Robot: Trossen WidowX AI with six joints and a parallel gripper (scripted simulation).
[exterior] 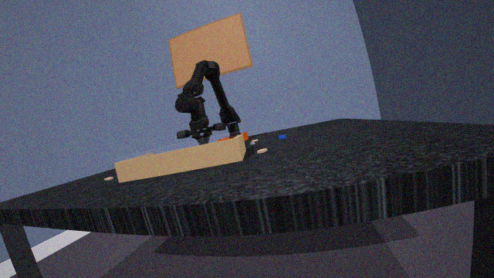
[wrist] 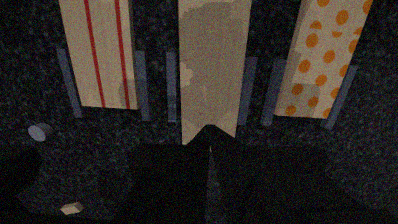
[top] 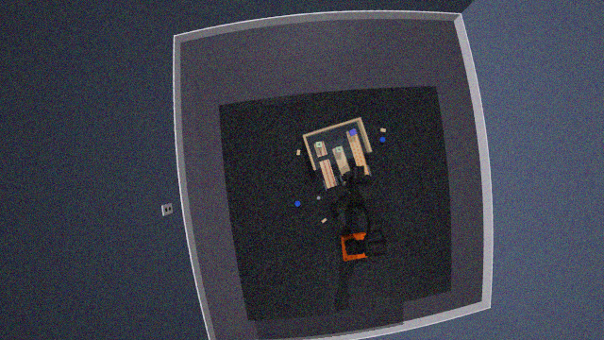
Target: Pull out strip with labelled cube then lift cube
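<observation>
The strip is 150 mm ahead of my gripper tip and 90 mm to the right of it.
</observation>
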